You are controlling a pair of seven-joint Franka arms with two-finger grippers.
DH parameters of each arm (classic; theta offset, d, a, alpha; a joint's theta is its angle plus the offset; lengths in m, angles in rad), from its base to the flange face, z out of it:
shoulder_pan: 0 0.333 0 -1.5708
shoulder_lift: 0 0 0 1.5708
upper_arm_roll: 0 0.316 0.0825 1.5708
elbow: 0 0 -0.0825 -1.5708
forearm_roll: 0 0.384 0 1.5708
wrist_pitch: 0 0 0.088 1.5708
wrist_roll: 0 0.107 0 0
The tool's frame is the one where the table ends.
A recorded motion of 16 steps. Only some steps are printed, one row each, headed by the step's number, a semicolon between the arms.
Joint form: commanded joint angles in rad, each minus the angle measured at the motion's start. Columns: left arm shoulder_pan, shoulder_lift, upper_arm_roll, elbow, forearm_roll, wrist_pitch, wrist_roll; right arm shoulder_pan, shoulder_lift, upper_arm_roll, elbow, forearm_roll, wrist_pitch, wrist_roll.
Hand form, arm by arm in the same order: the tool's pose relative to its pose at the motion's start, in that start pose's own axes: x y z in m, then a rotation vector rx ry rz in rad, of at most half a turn. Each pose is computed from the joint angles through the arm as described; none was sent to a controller.
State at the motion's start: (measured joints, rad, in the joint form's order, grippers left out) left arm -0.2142 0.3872 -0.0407 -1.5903 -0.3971 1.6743 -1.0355; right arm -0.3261 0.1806 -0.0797 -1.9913 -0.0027 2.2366 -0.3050
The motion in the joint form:
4: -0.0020 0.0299 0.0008 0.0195 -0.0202 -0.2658 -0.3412; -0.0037 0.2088 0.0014 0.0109 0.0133 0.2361 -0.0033
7: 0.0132 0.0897 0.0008 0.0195 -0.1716 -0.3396 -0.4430; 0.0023 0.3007 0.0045 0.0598 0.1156 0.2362 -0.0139
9: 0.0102 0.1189 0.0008 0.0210 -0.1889 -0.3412 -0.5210; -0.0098 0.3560 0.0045 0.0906 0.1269 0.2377 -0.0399
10: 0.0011 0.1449 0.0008 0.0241 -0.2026 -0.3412 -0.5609; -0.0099 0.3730 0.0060 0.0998 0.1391 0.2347 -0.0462
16: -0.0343 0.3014 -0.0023 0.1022 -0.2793 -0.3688 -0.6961; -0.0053 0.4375 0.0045 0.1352 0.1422 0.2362 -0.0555
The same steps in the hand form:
4: -0.0117 -0.0196 0.0270 0.2514 -0.1183 -0.3416; 0.0186 0.0050 0.1010 -0.0177 0.0351 0.0031
7: -0.0071 -0.0164 0.0558 0.3215 -0.3001 -0.4678; 0.0270 0.0011 0.1384 0.0509 0.0128 0.0612
9: -0.0022 -0.0128 0.0710 0.3553 -0.3135 -0.5532; 0.0282 0.0091 0.1611 0.0593 -0.0074 0.0551
10: -0.0011 -0.0083 0.0855 0.3826 -0.3240 -0.5948; 0.0288 0.0082 0.1685 0.0693 -0.0151 0.0570
16: 0.0059 0.0188 0.1489 0.5038 -0.3899 -0.7261; 0.0317 0.0065 0.1956 0.0740 -0.0420 0.0456

